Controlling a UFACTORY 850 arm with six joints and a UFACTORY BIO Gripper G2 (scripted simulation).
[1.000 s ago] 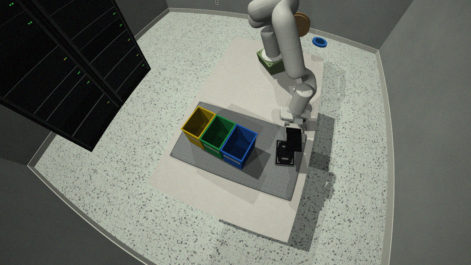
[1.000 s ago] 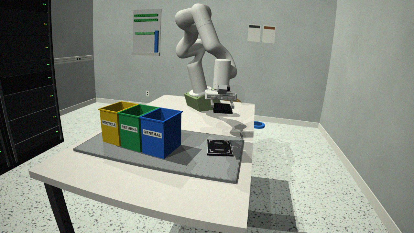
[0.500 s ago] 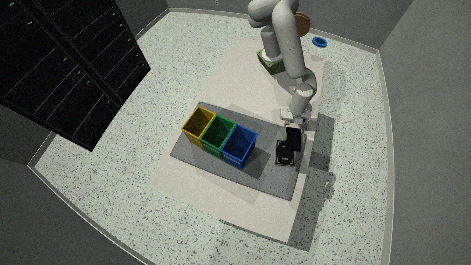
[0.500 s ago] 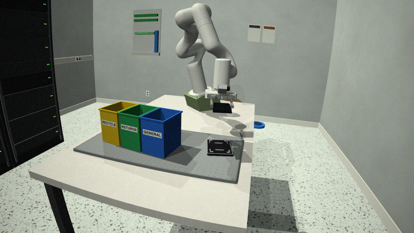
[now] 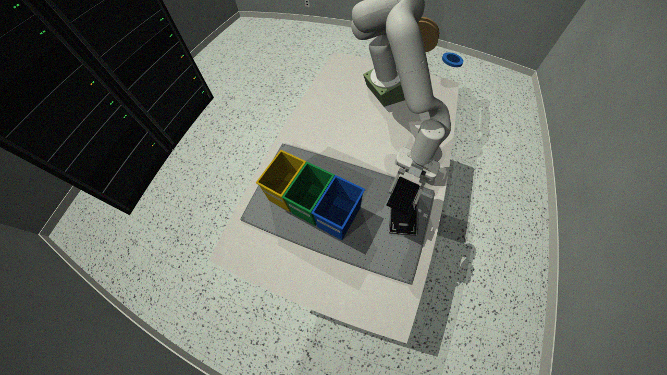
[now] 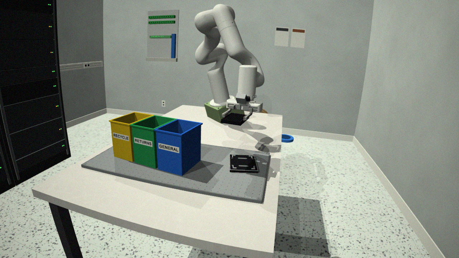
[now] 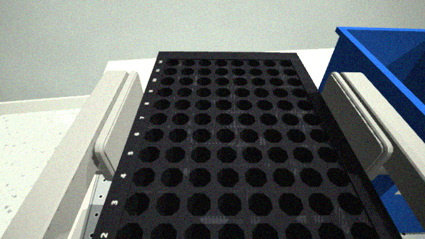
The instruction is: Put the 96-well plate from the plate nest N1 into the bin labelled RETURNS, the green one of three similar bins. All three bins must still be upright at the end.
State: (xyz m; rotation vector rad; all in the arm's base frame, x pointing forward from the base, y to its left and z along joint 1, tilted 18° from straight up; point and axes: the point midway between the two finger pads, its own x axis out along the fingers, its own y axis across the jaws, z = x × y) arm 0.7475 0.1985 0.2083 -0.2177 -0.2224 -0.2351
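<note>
Now: the green returns bin 36 cm to the right of my hand, 13 cm below it and 2 cm ahead of it. The rest, counted from my hand: black plate nest N1 (22 cm below, 5 cm to the left); blue general bin (23 cm to the right, 13 cm below, 6 cm ahead); black 96-well plate (1 cm below).
</note>
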